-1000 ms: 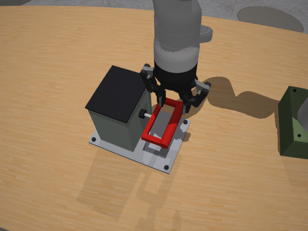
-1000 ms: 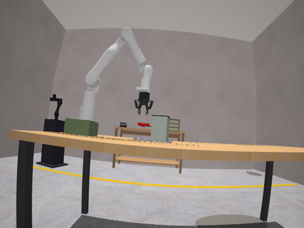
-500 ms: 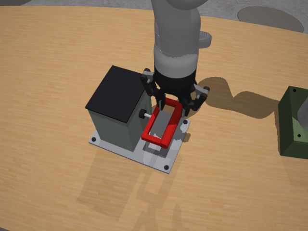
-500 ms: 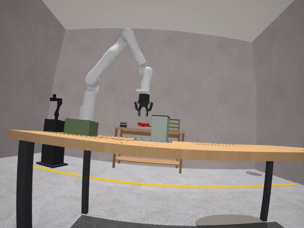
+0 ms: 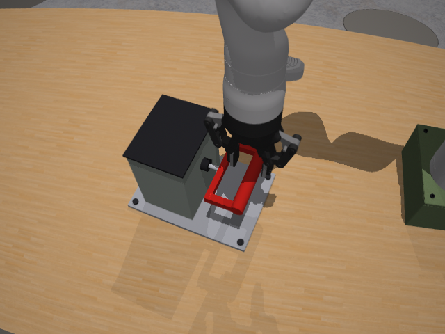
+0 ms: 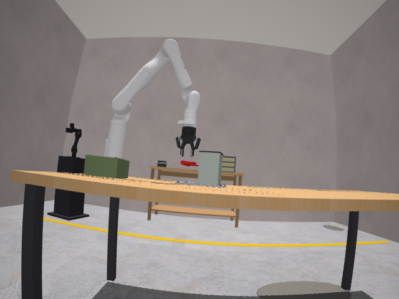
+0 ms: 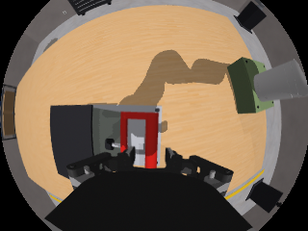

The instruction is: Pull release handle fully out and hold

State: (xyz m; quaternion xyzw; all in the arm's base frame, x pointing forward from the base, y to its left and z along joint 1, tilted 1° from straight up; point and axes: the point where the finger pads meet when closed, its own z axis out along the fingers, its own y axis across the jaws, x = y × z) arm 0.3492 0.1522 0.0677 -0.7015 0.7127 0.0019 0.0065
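My hand is 50 mm short of the release handle and 50 mm above it. Round my hand: grey baseplate: 90 mm ahead, 150 mm below.
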